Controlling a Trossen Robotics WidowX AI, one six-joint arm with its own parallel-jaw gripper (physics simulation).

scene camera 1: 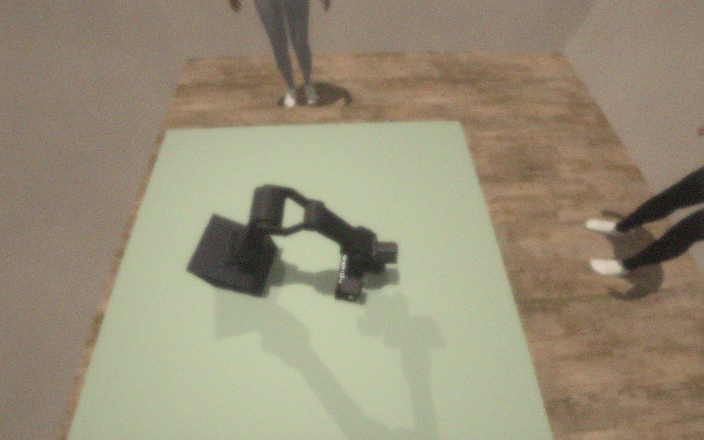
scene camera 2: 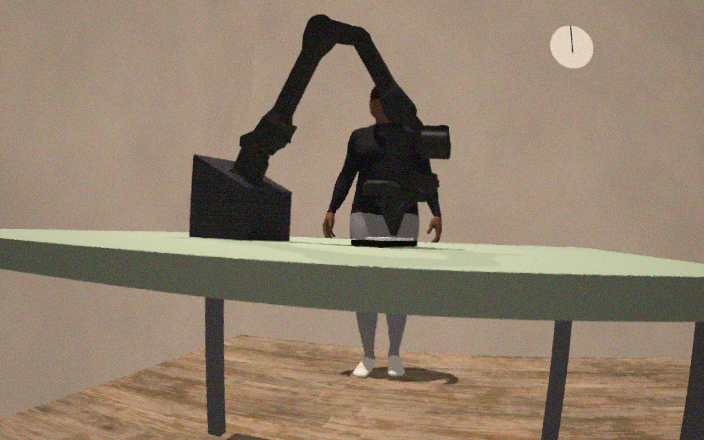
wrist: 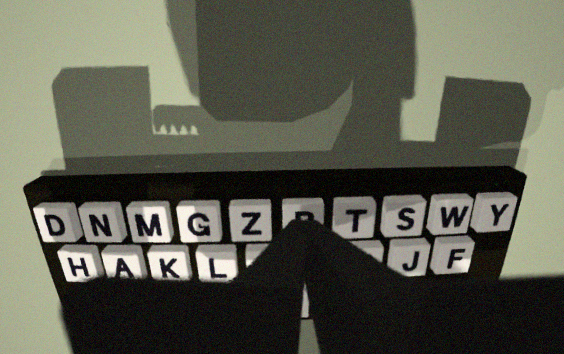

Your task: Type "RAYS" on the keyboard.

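The gripper [scene camera 2: 393, 235] is visible in scene camera 1 [scene camera 1: 354, 272] too, and the wrist view [wrist: 302, 232] shows the gripper as well. The scene also has a r key [wrist: 292, 208], a s key [wrist: 402, 215] and a y key [wrist: 493, 211].
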